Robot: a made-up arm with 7 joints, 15 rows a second.
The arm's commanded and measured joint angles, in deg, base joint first. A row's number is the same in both.
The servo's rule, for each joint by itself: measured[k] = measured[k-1] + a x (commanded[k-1-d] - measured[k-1]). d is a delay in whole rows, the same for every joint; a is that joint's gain. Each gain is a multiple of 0.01, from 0.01 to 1. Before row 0 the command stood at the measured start. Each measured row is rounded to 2 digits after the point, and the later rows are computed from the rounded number. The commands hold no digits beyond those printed.
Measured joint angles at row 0:
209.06 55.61 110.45 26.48 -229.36 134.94 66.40
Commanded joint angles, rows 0 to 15:
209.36 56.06 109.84 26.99 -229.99 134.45 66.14
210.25 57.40 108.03 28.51 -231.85 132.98 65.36
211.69 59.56 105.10 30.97 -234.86 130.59 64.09
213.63 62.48 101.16 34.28 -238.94 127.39 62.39
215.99 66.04 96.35 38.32 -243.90 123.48 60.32
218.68 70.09 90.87 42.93 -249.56 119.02 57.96
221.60 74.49 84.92 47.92 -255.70 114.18 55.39
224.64 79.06 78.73 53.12 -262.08 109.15 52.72
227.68 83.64 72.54 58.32 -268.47 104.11 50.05
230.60 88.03 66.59 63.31 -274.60 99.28 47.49
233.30 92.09 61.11 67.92 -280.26 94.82 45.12
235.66 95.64 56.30 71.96 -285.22 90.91 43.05
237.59 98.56 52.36 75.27 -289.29 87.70 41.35
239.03 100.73 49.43 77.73 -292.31 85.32 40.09
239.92 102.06 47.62 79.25 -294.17 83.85 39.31
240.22 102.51 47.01 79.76 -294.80 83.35 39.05
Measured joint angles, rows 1 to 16:
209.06 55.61 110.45 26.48 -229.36 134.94 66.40
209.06 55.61 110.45 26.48 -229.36 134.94 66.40
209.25 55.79 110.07 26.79 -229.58 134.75 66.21
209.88 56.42 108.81 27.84 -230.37 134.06 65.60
211.02 57.64 106.51 29.75 -231.94 132.71 64.51
212.66 59.53 103.19 32.51 -234.39 130.64 62.98
214.76 62.07 98.95 36.05 -237.72 127.85 61.06
217.23 65.20 93.94 40.25 -241.86 124.41 58.83
219.98 68.82 88.35 44.93 -246.70 120.42 56.35
222.92 72.81 82.39 49.93 -252.08 116.02 53.74
225.92 77.03 76.28 55.05 -257.82 111.38 51.08
228.87 81.32 70.27 60.09 -263.69 106.66 48.50
231.66 85.52 64.59 64.87 -269.49 102.04 46.07
234.18 89.47 59.45 69.19 -275.00 97.70 43.90
236.33 93.02 55.05 72.90 -280.00 93.80 42.06
238.03 96.03 51.57 75.85 -284.31 90.49 40.64
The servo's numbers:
d 2
a 0.63 0.39 0.62 0.61 0.35 0.39 0.72

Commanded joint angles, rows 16 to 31:
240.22 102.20 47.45 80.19 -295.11 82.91 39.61
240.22 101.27 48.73 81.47 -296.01 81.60 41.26
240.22 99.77 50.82 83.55 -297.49 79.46 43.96
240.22 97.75 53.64 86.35 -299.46 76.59 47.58
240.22 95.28 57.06 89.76 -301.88 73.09 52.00
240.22 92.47 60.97 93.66 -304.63 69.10 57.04
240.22 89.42 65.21 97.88 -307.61 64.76 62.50
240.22 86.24 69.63 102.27 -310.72 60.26 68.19
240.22 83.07 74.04 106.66 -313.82 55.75 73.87
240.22 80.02 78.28 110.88 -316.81 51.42 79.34
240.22 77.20 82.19 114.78 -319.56 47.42 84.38
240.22 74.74 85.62 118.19 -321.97 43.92 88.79
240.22 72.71 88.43 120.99 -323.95 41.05 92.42
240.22 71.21 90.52 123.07 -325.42 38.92 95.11
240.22 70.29 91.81 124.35 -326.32 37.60 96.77
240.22 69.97 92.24 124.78 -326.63 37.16 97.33
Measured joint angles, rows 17 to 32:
239.22 98.38 49.12 77.92 -287.76 87.90 39.68
239.85 99.99 47.81 79.04 -290.22 86.13 39.23
240.08 100.85 47.59 79.74 -291.93 84.87 39.50
240.17 101.01 48.30 80.80 -293.36 83.59 40.77
240.20 100.53 49.86 82.48 -294.81 81.98 43.07
240.21 99.45 52.20 84.84 -296.44 79.88 46.32
240.22 97.82 55.21 87.84 -298.34 77.23 50.41
240.22 95.73 58.78 91.39 -300.54 74.06 55.18
240.22 93.27 62.77 95.35 -303.01 70.43 60.45
240.22 90.53 67.02 99.57 -305.71 66.46 66.02
240.22 87.62 71.37 103.89 -308.55 62.28 71.67
240.22 84.66 75.65 108.15 -311.44 58.04 77.19
240.22 81.75 79.70 112.19 -314.28 53.90 82.37
240.22 79.02 83.37 115.85 -316.97 50.01 86.99
240.22 76.56 86.51 118.99 -319.41 46.52 90.90
240.22 74.47 89.00 121.48 -321.51 43.56 93.93

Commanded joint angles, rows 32 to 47:
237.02 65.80 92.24 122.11 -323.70 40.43 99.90
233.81 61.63 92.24 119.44 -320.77 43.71 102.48
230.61 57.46 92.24 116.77 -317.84 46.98 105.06
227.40 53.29 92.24 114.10 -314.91 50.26 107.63
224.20 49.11 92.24 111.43 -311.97 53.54 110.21
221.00 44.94 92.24 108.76 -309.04 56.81 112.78
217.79 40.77 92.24 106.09 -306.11 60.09 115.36
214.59 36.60 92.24 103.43 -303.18 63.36 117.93
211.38 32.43 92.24 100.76 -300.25 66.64 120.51
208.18 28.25 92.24 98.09 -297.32 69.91 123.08
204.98 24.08 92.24 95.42 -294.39 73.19 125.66
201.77 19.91 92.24 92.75 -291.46 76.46 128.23
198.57 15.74 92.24 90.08 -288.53 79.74 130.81
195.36 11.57 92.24 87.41 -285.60 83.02 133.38
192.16 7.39 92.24 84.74 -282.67 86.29 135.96
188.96 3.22 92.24 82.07 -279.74 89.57 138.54
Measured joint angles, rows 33 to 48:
240.22 72.84 90.74 123.23 -323.19 41.24 95.97
240.22 71.72 91.67 124.18 -324.39 39.65 96.95
238.20 69.41 92.02 122.92 -324.15 39.95 99.07
235.43 66.38 92.16 120.80 -322.97 41.42 101.53
232.39 62.90 92.21 118.34 -321.17 43.59 104.07
229.25 59.15 92.23 115.75 -318.98 46.19 106.63
226.07 55.23 92.24 113.11 -316.53 49.06 109.21
222.88 51.22 92.24 110.46 -313.91 52.08 111.78
219.67 47.14 92.24 107.79 -311.18 55.20 114.36
216.47 43.03 92.24 105.13 -308.38 58.38 116.93
213.26 38.90 92.24 102.46 -305.53 61.60 119.51
210.06 34.75 92.24 99.79 -302.66 64.84 122.08
206.86 30.59 92.24 97.12 -299.77 68.10 124.66
203.65 26.42 92.24 94.45 -296.86 71.36 127.23
200.45 22.25 92.24 91.78 -293.94 74.63 129.81
197.24 18.08 92.24 89.11 -291.02 77.90 132.38

